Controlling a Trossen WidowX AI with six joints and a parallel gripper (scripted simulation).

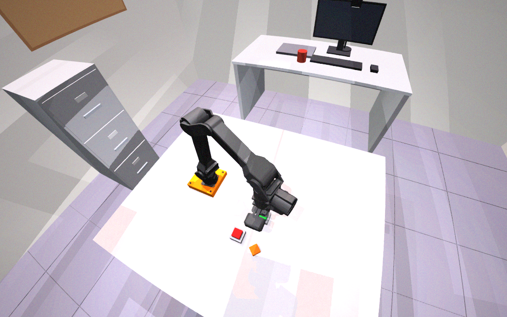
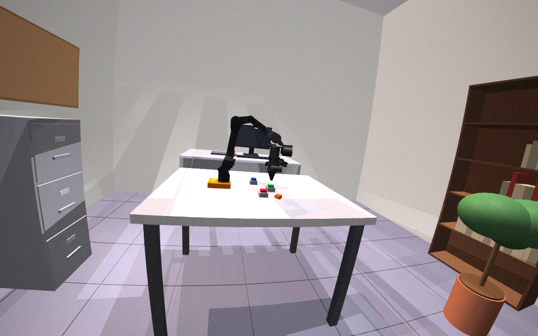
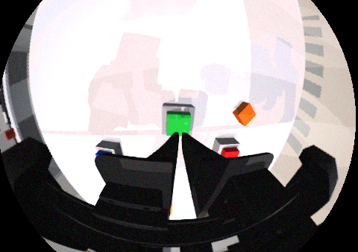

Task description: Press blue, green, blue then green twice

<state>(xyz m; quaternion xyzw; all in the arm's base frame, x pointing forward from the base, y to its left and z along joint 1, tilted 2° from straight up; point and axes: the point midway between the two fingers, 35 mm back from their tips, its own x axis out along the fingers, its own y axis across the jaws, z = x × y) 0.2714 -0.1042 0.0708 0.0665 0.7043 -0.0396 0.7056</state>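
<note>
The green button lies 30 mm below my gripper tip. From my gripper tip the other things lie so: blue button 150 mm to the left, 60 mm behind, 30 mm below; then small orange block 130 mm to the right, 60 mm below; then red button 90 mm to the right, 80 mm behind, 30 mm below.
</note>
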